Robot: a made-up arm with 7 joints.
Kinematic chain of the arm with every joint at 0, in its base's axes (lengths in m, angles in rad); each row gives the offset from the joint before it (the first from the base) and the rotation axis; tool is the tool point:
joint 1: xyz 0 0 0.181 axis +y
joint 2: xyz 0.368 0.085 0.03 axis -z
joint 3: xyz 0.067 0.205 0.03 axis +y
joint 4: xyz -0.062 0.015 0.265 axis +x
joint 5: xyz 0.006 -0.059 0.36 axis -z
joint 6: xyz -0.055 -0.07 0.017 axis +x
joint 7: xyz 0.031 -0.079 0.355 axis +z
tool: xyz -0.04 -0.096 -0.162
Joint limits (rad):
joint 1: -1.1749..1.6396
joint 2: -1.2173..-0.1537
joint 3: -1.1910..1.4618
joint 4: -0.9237..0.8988
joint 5: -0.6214..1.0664
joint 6: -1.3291..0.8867
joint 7: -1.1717..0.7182
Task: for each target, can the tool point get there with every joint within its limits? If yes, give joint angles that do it. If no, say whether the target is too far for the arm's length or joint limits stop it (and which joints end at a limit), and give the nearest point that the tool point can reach.
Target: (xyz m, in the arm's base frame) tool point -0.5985 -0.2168 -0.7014
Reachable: no: joint limits stop it (at a limit: joint 1, joint 3, joint 4) | nearest point -0.3851 -0.1136 -0.2667 | short by 0.495 m
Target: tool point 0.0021 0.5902 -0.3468
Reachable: no: joint limits stop it (at a limit: joint 2, joint 3, joint 5, joint 6, joint 7) | nearest point 0.0029 0.6773 -0.5448 | short by 0.216 m
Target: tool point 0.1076 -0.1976 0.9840
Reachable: yes | joints -0.1781 -0.7529 -0.1301 0.4622 0.7744 -0.1661 -0.7241
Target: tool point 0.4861 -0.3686 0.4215
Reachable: yes | joints 1.2223 -0.7465 -0.7541 0.3584 0.4579 -0.7258 -0.5778
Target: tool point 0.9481 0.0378 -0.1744
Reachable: yes | joints 1.2480 -0.6524 0.4161 0.6466 0.4434 -0.6341 -0.6367
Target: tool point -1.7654 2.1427 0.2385
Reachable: no: too far | nearest point -0.5899 0.8827 0.4466 | short by 1.736 m
